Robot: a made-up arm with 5 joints. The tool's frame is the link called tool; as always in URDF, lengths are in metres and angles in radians.
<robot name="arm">
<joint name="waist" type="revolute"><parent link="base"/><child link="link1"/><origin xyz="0 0 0.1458"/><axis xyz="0 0 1"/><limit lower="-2.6" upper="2.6"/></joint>
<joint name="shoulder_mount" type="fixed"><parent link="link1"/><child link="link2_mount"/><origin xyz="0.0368 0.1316 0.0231"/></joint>
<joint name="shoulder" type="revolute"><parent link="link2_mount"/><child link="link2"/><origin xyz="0.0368 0.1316 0.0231" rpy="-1.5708 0 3.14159"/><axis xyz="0 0 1"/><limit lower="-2.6" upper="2.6"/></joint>
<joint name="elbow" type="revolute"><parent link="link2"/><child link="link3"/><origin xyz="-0.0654 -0.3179 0.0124" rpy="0 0 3.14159"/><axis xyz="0 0 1"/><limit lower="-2.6" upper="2.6"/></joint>
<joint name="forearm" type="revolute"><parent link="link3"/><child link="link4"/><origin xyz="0.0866 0.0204 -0.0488" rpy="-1.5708 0 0"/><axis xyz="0 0 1"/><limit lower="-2.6" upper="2.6"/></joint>
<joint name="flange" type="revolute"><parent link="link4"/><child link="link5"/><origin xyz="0.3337 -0.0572 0.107" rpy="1.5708 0 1.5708"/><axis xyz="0 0 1"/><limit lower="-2.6" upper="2.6"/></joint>
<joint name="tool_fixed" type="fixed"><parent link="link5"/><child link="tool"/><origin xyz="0.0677 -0.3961 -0.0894" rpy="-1.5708 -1.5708 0"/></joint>
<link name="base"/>
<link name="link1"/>
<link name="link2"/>
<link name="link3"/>
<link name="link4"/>
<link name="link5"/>
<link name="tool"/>
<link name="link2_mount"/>
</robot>
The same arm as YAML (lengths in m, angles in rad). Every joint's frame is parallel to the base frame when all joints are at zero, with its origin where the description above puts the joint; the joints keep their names.
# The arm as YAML. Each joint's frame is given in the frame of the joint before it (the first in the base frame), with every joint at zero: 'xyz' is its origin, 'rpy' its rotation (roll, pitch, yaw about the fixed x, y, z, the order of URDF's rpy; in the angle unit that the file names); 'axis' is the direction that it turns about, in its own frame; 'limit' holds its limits. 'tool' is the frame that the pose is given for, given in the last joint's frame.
units:
  length: m
  angle: rad
joints:
  - name: waist
    type: revolute
    origin:
      xyz: [0.0, 0.0, 0.1458]
      rpy: [0.0, 0.0, 0.0]
    axis: [0.0, 0.0, 1.0]
    limit:
      lower: -2.6
      upper: 2.6
  - name: shoulder
    type: revolute
    origin:
      xyz: [0.0736, 0.2632, 0.0462]
      rpy: [0.0, 0.0, 0.0]
    axis: [0.0, -1.0, 0.0]
    limit:
      lower: -2.6
      upper: 2.6
  - name: elbow
    type: revolute
    origin:
      xyz: [0.0654, -0.0124, 0.3179]
      rpy: [0.0, 0.0, 0.0]
    axis: [0.0, -1.0, 0.0]
    limit:
      lower: -2.6
      upper: 2.6
  - name: forearm
    type: revolute
    origin:
      xyz: [0.0866, 0.0488, 0.0204]
      rpy: [0.0, 0.0, 0.0]
    axis: [0.0, 0.0, 1.0]
    limit:
      lower: -2.6
      upper: 2.6
  - name: flange
    type: revolute
    origin:
      xyz: [0.3337, -0.0572, 0.107]
      rpy: [0.0, 0.0, 0.0]
    axis: [1.0, 0.0, 0.0]
    limit:
      lower: -2.6
      upper: 2.6
tool:
  origin:
    xyz: [-0.0894, 0.0677, -0.3961]
    rpy: [0.0, 0.0, 0.0]

